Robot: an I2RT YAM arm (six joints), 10 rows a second.
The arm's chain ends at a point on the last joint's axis. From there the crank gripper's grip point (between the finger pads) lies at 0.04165 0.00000 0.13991 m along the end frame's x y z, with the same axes.
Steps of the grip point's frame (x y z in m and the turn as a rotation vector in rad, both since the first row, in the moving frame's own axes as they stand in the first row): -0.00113 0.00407 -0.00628 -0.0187 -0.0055 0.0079; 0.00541 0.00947 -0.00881 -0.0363 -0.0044 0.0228; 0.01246 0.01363 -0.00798 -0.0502 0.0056 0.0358; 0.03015 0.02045 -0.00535 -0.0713 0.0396 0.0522; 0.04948 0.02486 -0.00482 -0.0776 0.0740 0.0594; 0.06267 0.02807 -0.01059 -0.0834 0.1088 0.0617; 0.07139 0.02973 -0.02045 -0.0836 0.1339 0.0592; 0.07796 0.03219 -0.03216 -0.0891 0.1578 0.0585; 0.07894 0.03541 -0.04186 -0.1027 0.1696 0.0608; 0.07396 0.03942 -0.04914 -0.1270 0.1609 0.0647
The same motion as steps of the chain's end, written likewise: -0.00035 0.00113 -0.00648 -0.0187 -0.0055 0.0079; 0.00609 0.00345 -0.00888 -0.0363 -0.0044 0.0228; 0.01183 0.00511 -0.00753 -0.0502 0.0056 0.0358; 0.02497 0.00823 -0.00316 -0.0713 0.0396 0.0522; 0.03966 0.01137 -0.00085 -0.0776 0.0740 0.0594; 0.04819 0.01361 -0.00466 -0.0834 0.1088 0.0617; 0.05354 0.01531 -0.01306 -0.0836 0.1339 0.0592; 0.05697 0.01703 -0.02323 -0.0891 0.1578 0.0585; 0.05649 0.01827 -0.03198 -0.1027 0.1696 0.0608; 0.05282 0.01881 -0.03939 -0.1270 0.1609 0.0647
